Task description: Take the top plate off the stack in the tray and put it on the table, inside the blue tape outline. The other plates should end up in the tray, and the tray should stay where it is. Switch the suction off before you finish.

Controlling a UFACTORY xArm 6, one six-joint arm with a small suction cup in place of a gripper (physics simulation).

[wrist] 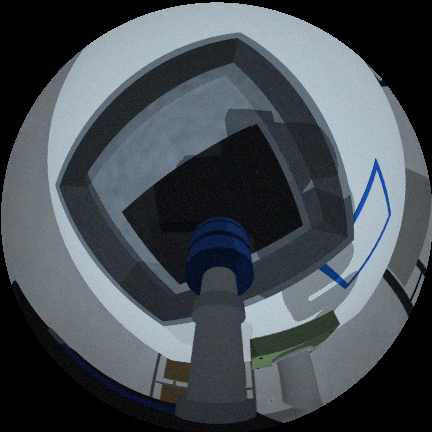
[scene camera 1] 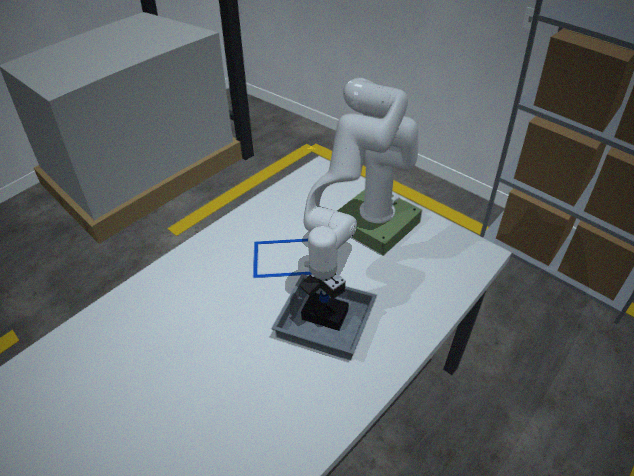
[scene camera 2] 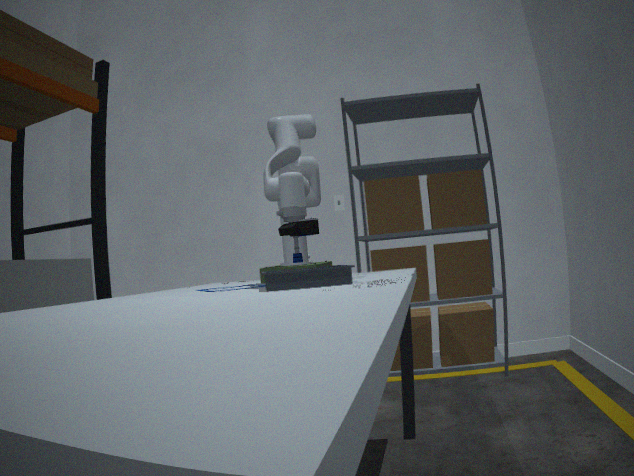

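Seen in the pictures: hand, tool point: [wrist: 219, 243] [scene camera 1: 324, 298] [scene camera 2: 298, 262]; arm's base, link origin: [wrist: 291, 354] [scene camera 1: 377, 211] [scene camera 2: 296, 264].
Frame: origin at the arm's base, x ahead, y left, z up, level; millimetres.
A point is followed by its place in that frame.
The black plates form a stack [scene camera 1: 323, 315] @[y 217, x 436, z -19 mm] [wrist: 235, 180] @[y 178, x 437, z -19 mm] inside the grey tray [scene camera 1: 313, 345] @[y 269, x 517, z -40 mm] [scene camera 2: 307, 277] @[y 263, x 520, z -30 mm] [wrist: 150, 80] @[y 239, x 530, z -22 mm]. Single plates cannot be told apart, and the tray wall hides the stack in scene camera 2. My gripper, a blue suction cup [scene camera 1: 323, 297] [scene camera 2: 297, 257] [wrist: 220, 250], points down over the stack. In scene camera 2 its lower end shows a little above the tray rim, apart from the plates, with nothing hanging from it. The blue tape outline [scene camera 1: 255, 259] @[y -137, x 438, z -57 mm] [scene camera 2: 207, 291] @[y -105, x 468, z -59 mm] [wrist: 334, 276] @[y -8, x 279, z -58 mm] lies on the table beside the tray, partly behind the arm in scene camera 1.
The arm stands on a green base [scene camera 1: 389, 235] @[y 115, x 56, z -2 mm] [wrist: 295, 335] @[y 26, x 112, z -32 mm] behind the tray. A shelf rack [scene camera 2: 419, 166] with cardboard boxes stands beyond the table. A large grey block [scene camera 1: 138, 122] on a wooden pallet stands on the floor at the left.
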